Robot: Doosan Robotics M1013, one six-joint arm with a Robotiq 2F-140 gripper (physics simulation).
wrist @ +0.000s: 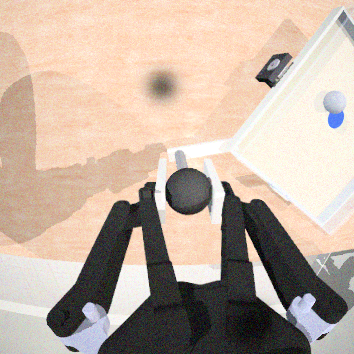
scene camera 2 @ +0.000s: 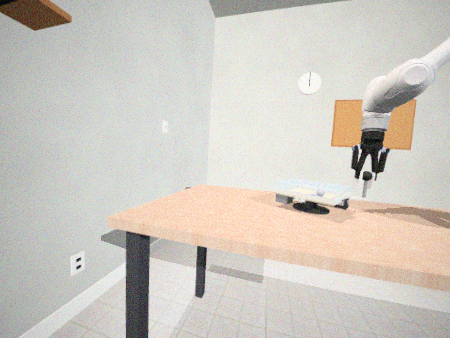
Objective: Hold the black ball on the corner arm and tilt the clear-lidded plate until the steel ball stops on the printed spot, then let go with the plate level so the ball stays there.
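Note:
My gripper (scene camera 2: pixel 367 176) (wrist: pixel 184 171) is shut on the black ball (scene camera 2: pixel 367 175) (wrist: pixel 188 186), with one white pad on each side of it. The ball sits on a grey post at the end of the white corner arm (wrist: pixel 205 148). The clear-lidded plate (scene camera 2: pixel 300 194) (wrist: pixel 280 165) is joined to that arm and stands on a dark round base. The steel ball (scene camera 2: pixel 320 193) (wrist: pixel 334 102) is inside the plate. In the wrist view it overlaps the upper edge of the blue printed spot (wrist: pixel 335 120); most of the spot shows just below it.
The plate's black round base (scene camera 2: pixel 311 208) stands on the wooden table (scene camera 2: pixel 210 220) (wrist: pixel 100 40). A small dark block (wrist: pixel 274 69) is on the plate's outer side. The arm's shadow falls on the table. A blurred dark spot (wrist: pixel 162 85) shows in the wrist view.

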